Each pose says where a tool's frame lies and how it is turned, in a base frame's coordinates. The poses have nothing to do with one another.
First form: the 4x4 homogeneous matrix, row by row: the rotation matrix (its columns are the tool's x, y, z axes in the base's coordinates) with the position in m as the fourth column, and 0 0 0 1 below. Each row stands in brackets.
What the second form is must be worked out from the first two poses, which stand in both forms.
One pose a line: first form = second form
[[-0.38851, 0.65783, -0.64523, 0.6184], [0.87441, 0.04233, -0.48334, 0.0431], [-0.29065, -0.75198, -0.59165, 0.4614], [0, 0, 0, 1]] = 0.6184, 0.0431, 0.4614, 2.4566, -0.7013, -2.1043
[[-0.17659, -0.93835, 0.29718, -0.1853], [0.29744, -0.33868, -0.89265, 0.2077], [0.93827, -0.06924, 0.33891, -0.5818], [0, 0, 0, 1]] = -0.1853, 0.2077, -0.5818, 1.2079, 0.3017, 1.7568
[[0.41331, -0.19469, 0.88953, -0.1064], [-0.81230, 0.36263, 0.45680, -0.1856], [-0.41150, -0.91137, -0.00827, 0.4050], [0, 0, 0, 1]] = -0.1064, -0.1856, 0.4050, -1.5889, 1.0963, 0.4402
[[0.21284, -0.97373, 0.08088, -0.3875], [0.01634, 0.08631, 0.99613, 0.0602], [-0.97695, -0.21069, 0.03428, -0.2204], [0, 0, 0, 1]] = -0.3875, 0.0602, -0.2204, -1.5364, 0.0810, 1.3556
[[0.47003, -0.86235, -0.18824, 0.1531], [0.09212, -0.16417, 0.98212, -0.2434], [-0.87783, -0.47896, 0.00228, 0.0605], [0, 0, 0, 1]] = 0.1531, -0.2434, 0.0605, -1.5685, -0.1894, 1.0718
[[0.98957, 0.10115, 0.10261, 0.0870], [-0.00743, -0.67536, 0.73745, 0.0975], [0.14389, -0.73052, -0.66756, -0.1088], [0, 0, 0, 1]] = 0.0870, 0.0975, -0.1088, -2.3065, 0.1028, -0.1019
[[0.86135, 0.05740, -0.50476, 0.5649], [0.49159, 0.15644, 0.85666, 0.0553], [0.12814, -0.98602, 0.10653, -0.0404], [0, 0, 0, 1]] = 0.5649, 0.0553, -0.0404, -1.4471, -0.5291, -0.0665
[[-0.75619, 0.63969, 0.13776, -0.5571], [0.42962, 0.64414, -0.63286, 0.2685], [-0.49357, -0.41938, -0.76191, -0.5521], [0, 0, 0, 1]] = -0.5571, 0.2685, -0.5521, 2.4485, 0.1382, -2.4395
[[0.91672, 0.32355, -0.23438, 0.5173], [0.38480, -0.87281, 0.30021, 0.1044], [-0.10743, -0.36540, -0.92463, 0.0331], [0, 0, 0, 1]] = 0.5173, 0.1044, 0.0331, -2.8276, -0.2366, -0.3393
